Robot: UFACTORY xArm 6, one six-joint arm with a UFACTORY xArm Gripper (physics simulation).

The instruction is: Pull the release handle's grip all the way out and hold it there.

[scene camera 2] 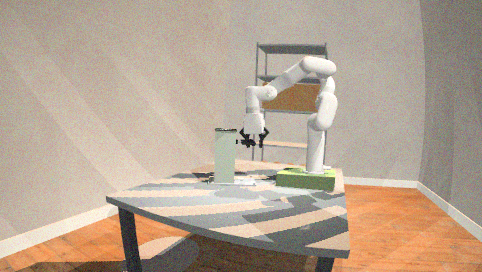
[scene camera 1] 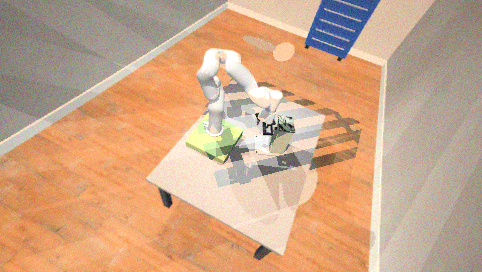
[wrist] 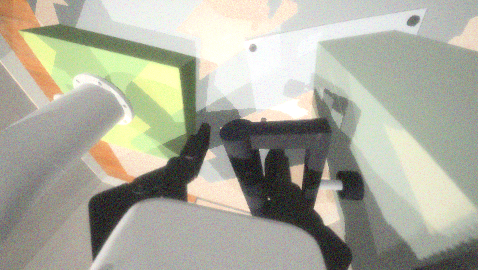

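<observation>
The release handle is a black rectangular frame with a thick grip bar on its side away from the pale green housing. A short light rod joins it to a black collar on the housing. My gripper is partly open at the handle's height. In the wrist view one finger is inside the frame's opening and the other is outside, beyond the grip bar. The bar lies between them, and neither finger appears clamped on it. Finger contact is unclear in the scene views.
The housing stands on a white base plate on the table. The arm's green base block is on the handle's side of the housing. A shelf rack and a blue cabinet stand off the table.
</observation>
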